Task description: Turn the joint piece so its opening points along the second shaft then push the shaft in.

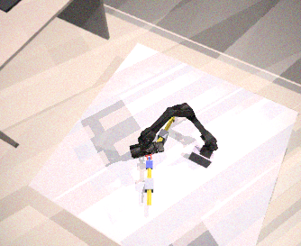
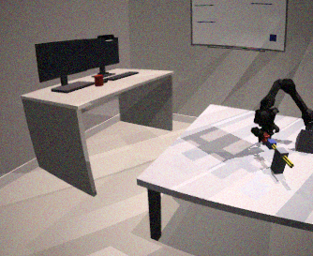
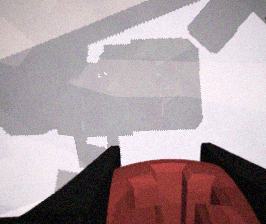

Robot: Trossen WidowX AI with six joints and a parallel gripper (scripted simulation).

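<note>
Right now the red joint piece is 2 cm behind my gripper tip, 2 cm to the left of it and 4 cm above it.
</note>
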